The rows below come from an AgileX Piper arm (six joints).
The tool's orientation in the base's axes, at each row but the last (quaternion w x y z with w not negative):
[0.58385 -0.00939 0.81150 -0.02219]
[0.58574 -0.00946 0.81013 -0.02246]
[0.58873 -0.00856 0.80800 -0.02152]
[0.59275 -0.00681 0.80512 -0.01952]
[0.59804 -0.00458 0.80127 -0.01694]
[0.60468 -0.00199 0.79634 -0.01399]
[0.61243 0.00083 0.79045 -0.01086]
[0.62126 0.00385 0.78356 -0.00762]
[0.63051 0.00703 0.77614 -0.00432]
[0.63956 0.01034 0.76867 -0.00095]
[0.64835 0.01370 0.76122 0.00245]
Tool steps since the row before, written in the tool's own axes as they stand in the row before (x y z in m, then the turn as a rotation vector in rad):
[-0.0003 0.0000 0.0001 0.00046 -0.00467 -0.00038]
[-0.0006 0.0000 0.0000 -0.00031 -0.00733 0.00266]
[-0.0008 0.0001 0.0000 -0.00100 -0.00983 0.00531]
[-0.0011 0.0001 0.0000 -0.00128 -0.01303 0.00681]
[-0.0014 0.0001 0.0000 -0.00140 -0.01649 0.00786]
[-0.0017 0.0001 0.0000 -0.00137 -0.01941 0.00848]
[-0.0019 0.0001 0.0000 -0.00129 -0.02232 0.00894]
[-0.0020 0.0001 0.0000 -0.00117 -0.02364 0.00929]
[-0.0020 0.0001 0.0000 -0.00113 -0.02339 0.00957]
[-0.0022 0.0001 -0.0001 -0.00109 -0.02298 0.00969]
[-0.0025 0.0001 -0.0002 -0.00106 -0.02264 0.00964]
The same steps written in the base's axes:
[0.0002 0.0000 0.0003 -0.00056 -0.00467 -0.00010]
[0.0002 0.0000 0.0006 0.00254 -0.00738 -0.00019]
[0.0002 0.0001 0.0008 0.00525 -0.00991 -0.00023]
[0.0003 0.0001 0.0010 0.00672 -0.01313 -0.00028]
[0.0004 0.0001 0.0013 0.00772 -0.01661 -0.00035]
[0.0005 0.0001 0.0016 0.00827 -0.01954 -0.00048]
[0.0005 0.0001 0.0018 0.00865 -0.02246 -0.00062]
[0.0005 0.0001 0.0019 0.00894 -0.02379 -0.00081]
[0.0004 0.0001 0.0020 0.00921 -0.02354 -0.00091]
[0.0003 0.0001 0.0022 0.00933 -0.02313 -0.00096]
[0.0002 0.0000 0.0025 0.00928 -0.02279 -0.00098]

